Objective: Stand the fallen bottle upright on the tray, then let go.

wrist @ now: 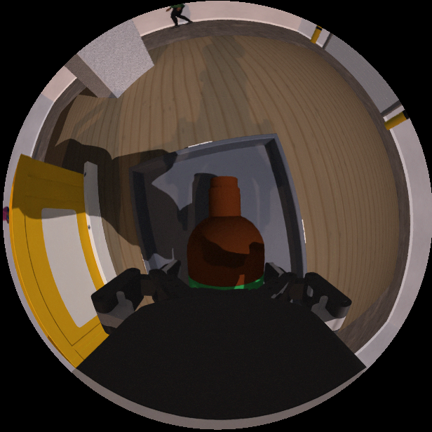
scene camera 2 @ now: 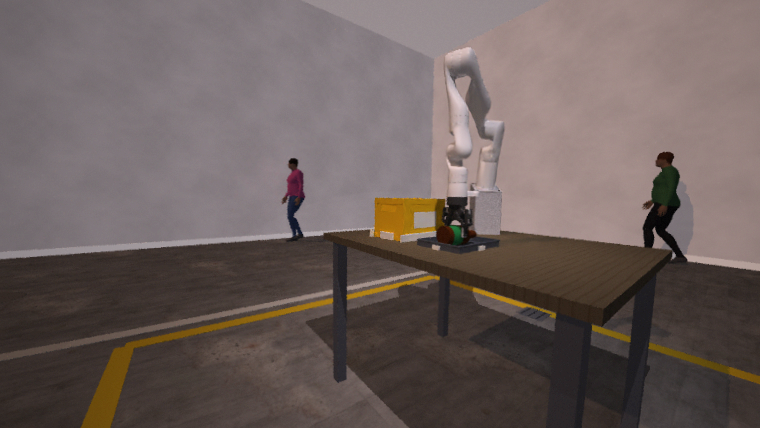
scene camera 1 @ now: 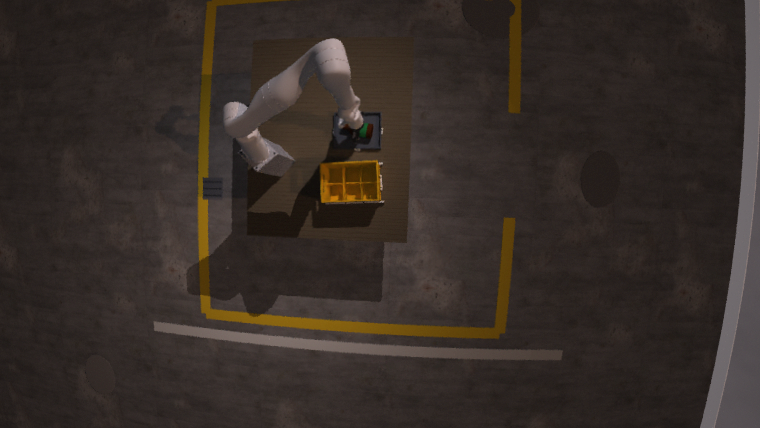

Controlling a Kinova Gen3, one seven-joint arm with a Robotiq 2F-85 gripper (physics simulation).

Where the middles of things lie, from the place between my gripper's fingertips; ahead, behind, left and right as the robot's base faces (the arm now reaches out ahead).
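My hand is 10 mm past the brown bottle point(wrist: 225, 251).
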